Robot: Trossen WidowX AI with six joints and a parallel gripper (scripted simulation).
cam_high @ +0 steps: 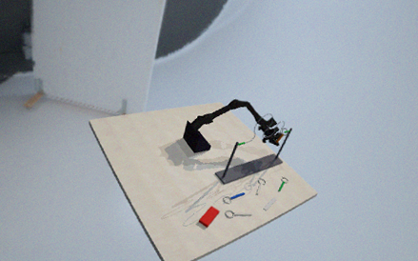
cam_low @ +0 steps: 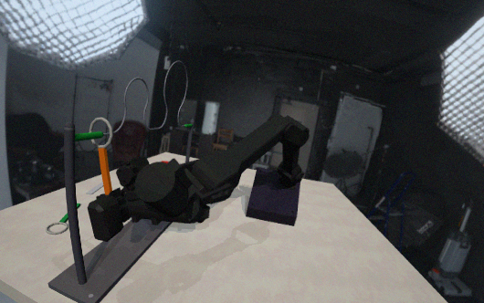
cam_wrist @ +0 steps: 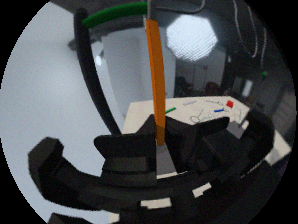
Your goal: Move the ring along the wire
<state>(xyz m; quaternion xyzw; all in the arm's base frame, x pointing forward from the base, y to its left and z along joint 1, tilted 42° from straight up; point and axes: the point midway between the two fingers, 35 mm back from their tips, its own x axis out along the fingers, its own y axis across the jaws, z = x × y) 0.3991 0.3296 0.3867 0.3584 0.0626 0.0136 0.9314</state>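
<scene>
The orange-handled ring is 9 cm above my gripper tip and 1 cm behind it. From my gripper tip the other things lie so: grey bar 34 cm to the right, 32 cm ahead, 17 cm below; then green-handled ring 22 cm ahead, 17 cm below, 8 cm to the right; then blue-handled ring 56 cm to the right, 17 cm below, 16 cm ahead.
</scene>
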